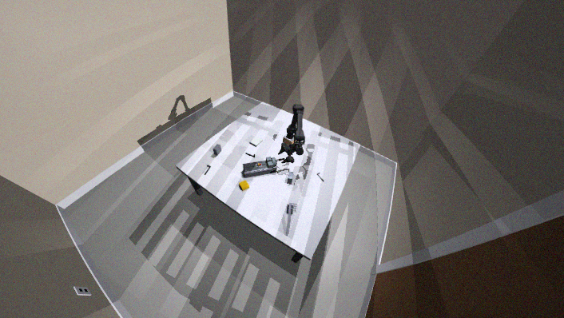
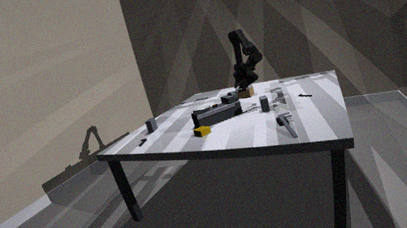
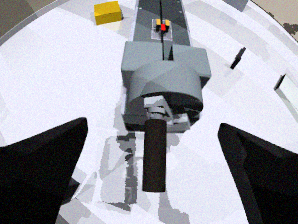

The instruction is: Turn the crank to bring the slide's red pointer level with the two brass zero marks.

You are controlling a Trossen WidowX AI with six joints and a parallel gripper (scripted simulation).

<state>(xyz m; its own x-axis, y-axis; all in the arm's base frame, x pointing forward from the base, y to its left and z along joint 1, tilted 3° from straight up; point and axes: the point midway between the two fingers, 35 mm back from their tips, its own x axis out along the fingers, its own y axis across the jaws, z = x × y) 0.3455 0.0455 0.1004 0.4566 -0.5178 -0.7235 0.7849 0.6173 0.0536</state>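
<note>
Now: gripper tip 10 mm to the right of the dark crank handle, 10 mm past it and 10 mm above it. From my gripper tip the other things lie so: yellow block (270 mm ahead, 180 mm to the right, 120 mm below); then red pointer (130 mm to the right, 80 mm ahead, 50 mm below).
</note>
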